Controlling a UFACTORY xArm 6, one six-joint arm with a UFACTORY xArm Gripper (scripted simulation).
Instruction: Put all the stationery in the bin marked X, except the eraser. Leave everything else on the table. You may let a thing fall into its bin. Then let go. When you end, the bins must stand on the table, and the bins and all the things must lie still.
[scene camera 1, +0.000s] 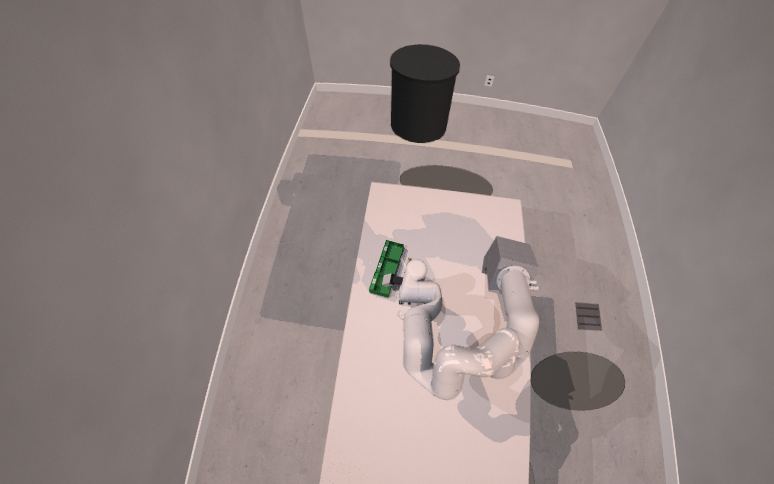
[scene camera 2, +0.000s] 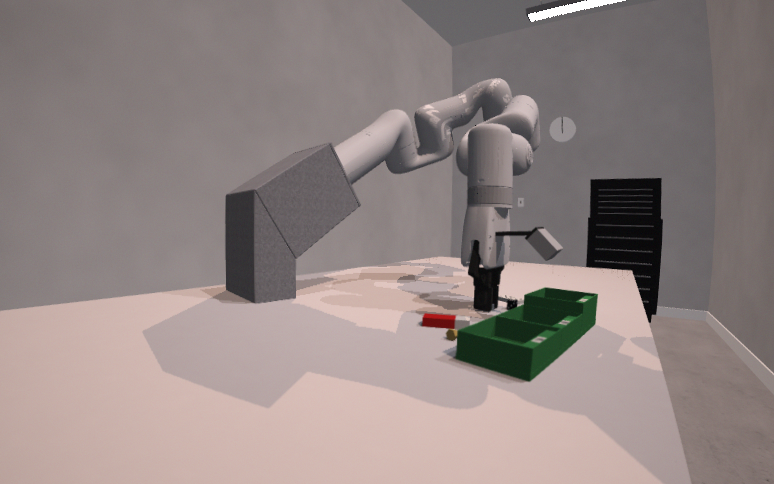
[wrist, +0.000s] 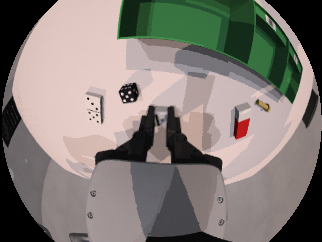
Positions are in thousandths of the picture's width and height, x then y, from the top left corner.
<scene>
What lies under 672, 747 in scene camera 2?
A green bin.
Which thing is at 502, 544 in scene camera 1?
A green bin.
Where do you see my gripper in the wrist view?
502, 477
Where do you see my gripper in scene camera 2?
At 627, 637
</scene>
